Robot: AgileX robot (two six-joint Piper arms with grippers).
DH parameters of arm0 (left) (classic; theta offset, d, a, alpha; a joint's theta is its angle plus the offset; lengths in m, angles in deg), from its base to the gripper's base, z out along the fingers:
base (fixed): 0 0 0 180
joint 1: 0 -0.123 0 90
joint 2: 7.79 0 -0.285 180
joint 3: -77.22 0 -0.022 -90
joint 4: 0 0.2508 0 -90
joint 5: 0 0 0.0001 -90
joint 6: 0 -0.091 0 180
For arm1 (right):
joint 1: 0 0.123 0 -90
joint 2: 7.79 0 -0.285 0
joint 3: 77.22 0 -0.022 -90
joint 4: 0 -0.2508 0 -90
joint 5: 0 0 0.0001 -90
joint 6: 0 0.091 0 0
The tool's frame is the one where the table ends.
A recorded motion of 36 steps. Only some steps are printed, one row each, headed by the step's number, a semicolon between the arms.
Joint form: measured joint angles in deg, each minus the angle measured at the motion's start. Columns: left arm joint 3, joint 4, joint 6, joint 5, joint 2, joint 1; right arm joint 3, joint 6, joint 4, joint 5, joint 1, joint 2.
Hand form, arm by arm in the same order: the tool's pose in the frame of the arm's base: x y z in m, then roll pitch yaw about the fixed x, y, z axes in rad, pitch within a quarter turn. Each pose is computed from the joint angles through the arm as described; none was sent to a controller.
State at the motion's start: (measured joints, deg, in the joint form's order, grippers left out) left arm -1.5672 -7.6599 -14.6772 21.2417 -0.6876 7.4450; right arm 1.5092 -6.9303 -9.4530 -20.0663 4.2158 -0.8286
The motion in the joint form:
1: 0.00 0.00 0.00 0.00 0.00 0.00; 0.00 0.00 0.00 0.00 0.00 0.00
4: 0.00 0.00 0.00 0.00 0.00 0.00; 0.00 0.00 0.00 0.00 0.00 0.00
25: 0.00 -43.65 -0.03 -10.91 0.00 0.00; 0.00 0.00 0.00 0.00 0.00 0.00
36: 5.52 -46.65 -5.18 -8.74 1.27 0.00; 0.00 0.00 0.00 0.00 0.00 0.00
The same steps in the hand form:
1: 0.0517 -0.0112 0.1716 2.7763 1.2536 2.5785; 0.0525 0.0090 0.1739 2.9637 1.2962 3.0890
4: 0.0517 -0.0112 0.1716 2.7763 1.2536 2.5785; 0.0525 0.0090 0.1739 2.9637 1.2962 3.0890
25: 0.0536 -0.0199 0.1943 -1.6402 0.9330 -1.8971; 0.0525 0.0090 0.1739 2.9637 1.2962 3.0890
36: 0.0500 -0.0227 0.2242 -1.5401 0.9837 -1.8519; 0.0525 0.0090 0.1739 2.9637 1.2962 3.0890

